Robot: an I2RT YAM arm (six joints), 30 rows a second.
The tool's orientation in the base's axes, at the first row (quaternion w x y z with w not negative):
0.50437, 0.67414, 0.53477, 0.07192
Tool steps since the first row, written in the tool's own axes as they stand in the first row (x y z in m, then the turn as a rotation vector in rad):
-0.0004, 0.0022, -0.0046, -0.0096, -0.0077, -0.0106
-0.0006, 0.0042, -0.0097, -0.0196, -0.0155, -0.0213
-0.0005, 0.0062, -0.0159, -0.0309, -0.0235, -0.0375
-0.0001, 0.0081, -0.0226, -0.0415, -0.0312, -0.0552
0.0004, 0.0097, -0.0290, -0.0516, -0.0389, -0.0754
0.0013, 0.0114, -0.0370, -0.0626, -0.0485, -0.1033
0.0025, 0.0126, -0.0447, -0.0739, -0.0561, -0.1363
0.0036, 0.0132, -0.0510, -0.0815, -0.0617, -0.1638
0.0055, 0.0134, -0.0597, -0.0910, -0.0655, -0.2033
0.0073, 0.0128, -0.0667, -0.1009, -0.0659, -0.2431
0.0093, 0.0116, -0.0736, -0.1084, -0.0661, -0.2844
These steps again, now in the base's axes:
-0.0017, 0.0026, 0.0041, -0.0157, -0.0018, 0.0035
-0.0037, 0.0057, 0.0081, -0.0318, -0.0040, 0.0072
-0.0063, 0.0097, 0.0126, -0.0520, -0.0038, 0.0139
-0.0092, 0.0142, 0.0170, -0.0727, -0.0022, 0.0213
-0.0120, 0.0186, 0.0211, -0.0948, 0.0014, 0.0296
-0.0156, 0.0243, 0.0258, -0.1233, 0.0087, 0.0407
-0.0192, 0.0300, 0.0299, -0.1540, 0.0190, 0.0558
-0.0224, 0.0347, 0.0329, -0.1783, 0.0291, 0.0681
-0.0270, 0.0415, 0.0364, -0.2099, 0.0451, 0.0884
-0.0311, 0.0471, 0.0385, -0.2396, 0.0612, 0.1117
-0.0354, 0.0527, 0.0401, -0.2691, 0.0802, 0.1347

